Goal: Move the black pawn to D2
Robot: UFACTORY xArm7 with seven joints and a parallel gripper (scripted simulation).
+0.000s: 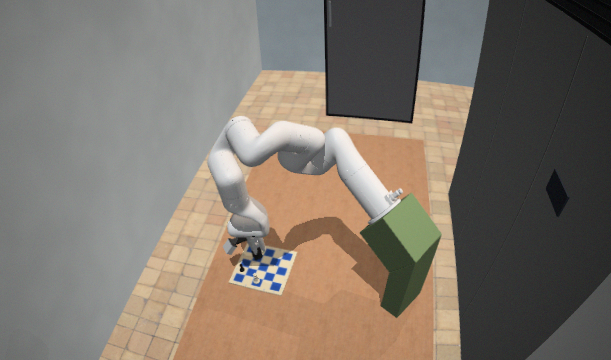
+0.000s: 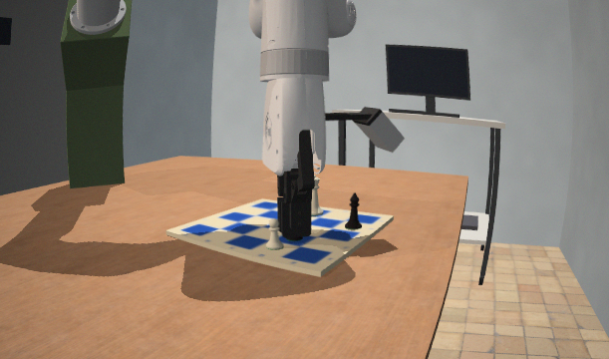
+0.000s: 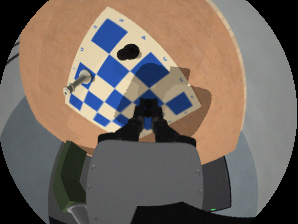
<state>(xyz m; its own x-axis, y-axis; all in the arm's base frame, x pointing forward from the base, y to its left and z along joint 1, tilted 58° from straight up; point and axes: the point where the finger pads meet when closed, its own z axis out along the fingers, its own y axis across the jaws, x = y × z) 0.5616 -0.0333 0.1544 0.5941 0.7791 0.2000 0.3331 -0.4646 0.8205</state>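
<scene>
Now: hand 10 mm above the black pawn. The rest, counted from my hand: white pawn 30 mm to the right, 10 mm below, 10 mm behind; then chessboard 50 mm to the left, 30 mm below, 30 mm behind; then black bishop 60 mm to the left, 60 mm ahead, 10 mm below.
</scene>
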